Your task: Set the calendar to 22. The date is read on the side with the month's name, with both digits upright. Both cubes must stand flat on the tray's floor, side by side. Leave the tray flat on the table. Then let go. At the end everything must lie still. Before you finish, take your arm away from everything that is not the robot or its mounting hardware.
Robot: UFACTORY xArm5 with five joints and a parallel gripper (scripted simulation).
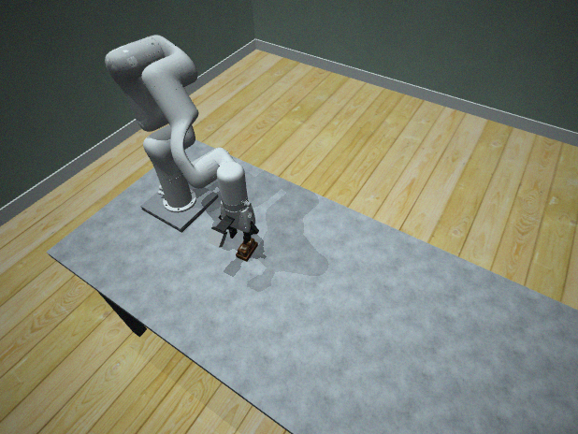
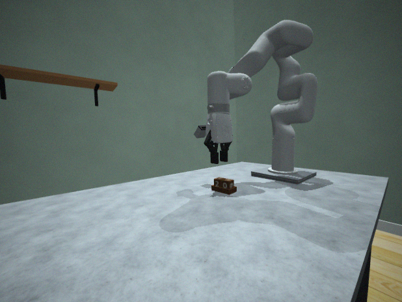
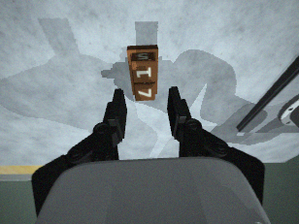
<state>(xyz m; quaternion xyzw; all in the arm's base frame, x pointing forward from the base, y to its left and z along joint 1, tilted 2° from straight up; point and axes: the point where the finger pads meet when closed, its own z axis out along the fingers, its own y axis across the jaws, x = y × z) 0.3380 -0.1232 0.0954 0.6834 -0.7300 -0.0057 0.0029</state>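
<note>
My gripper is now 90 mm above the date cube. Also, from my hand: brown calendar tray: 110 mm below, 20 mm to the left.
</note>
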